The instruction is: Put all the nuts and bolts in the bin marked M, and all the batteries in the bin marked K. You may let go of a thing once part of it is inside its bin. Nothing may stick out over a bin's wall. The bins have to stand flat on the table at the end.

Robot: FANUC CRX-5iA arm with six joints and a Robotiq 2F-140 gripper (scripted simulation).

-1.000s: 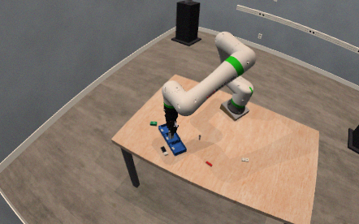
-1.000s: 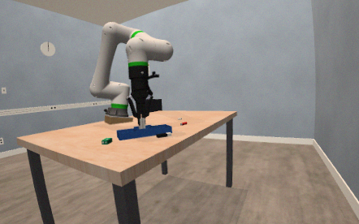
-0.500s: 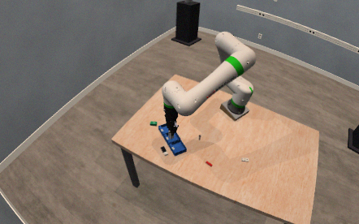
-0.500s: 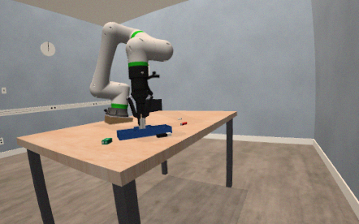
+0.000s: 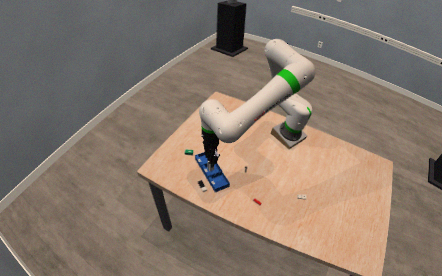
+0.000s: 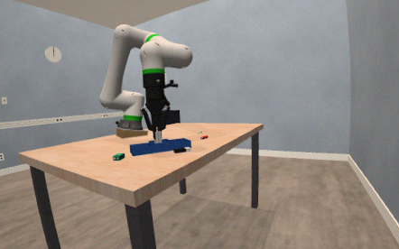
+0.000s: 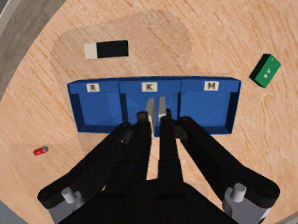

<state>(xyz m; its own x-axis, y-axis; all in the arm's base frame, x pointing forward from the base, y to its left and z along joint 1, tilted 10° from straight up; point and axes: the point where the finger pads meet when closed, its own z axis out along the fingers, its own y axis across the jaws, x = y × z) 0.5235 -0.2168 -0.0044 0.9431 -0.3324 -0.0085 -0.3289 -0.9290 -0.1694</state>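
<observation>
Right now the joined blue bins is 1 cm to the left of my hand and 3 cm below it. From my hand the other things lie so: red battery (2 cm ahead, 31 cm to the left, 4 cm below); green battery (2 cm behind, 19 cm to the right, 4 cm below); small dark bolt (13 cm behind, 14 cm to the left, 4 cm below).
</observation>
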